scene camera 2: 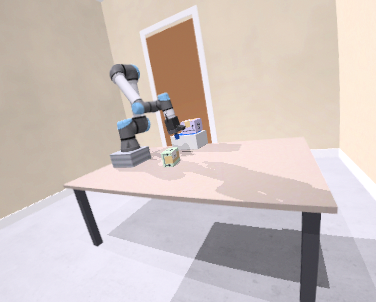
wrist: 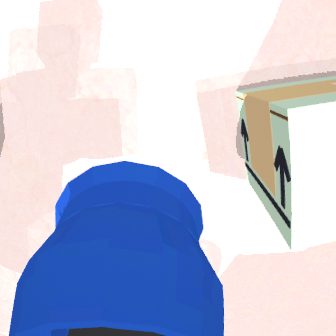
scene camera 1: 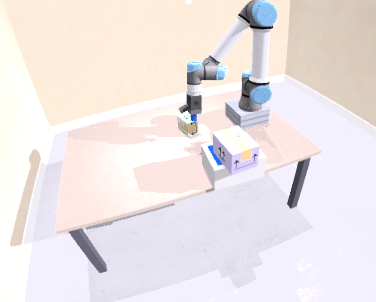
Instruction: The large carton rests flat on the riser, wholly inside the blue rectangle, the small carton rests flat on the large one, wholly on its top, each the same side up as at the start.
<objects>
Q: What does the small pale green carton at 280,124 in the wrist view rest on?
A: The table.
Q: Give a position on my suction cup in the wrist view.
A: At 125,247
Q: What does my suction cup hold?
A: Nothing.
</objects>
